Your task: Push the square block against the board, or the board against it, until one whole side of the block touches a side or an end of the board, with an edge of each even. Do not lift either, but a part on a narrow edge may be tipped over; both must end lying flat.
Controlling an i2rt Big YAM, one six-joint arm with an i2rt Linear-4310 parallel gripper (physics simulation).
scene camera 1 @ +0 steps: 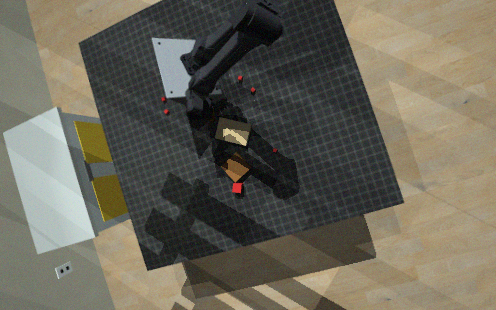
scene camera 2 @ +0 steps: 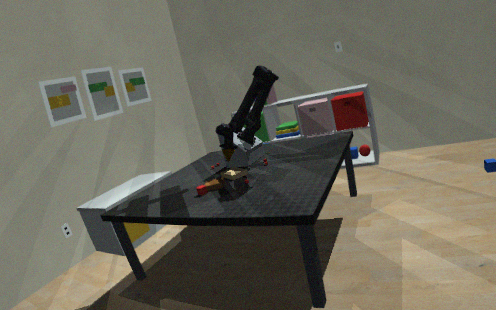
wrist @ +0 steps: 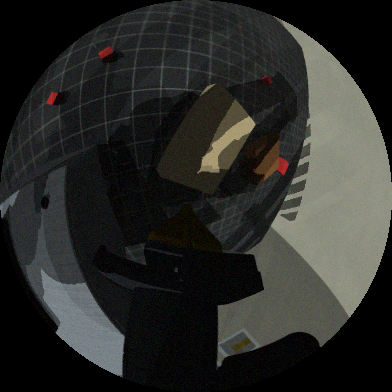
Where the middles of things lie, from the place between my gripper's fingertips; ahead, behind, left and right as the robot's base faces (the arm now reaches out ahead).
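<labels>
I consider the pale tan board (scene camera 1: 237,132) and where my hand is from it. My hand is 50 mm to the right of the board and 70 mm short of it, and it is also 60 mm above it.
</labels>
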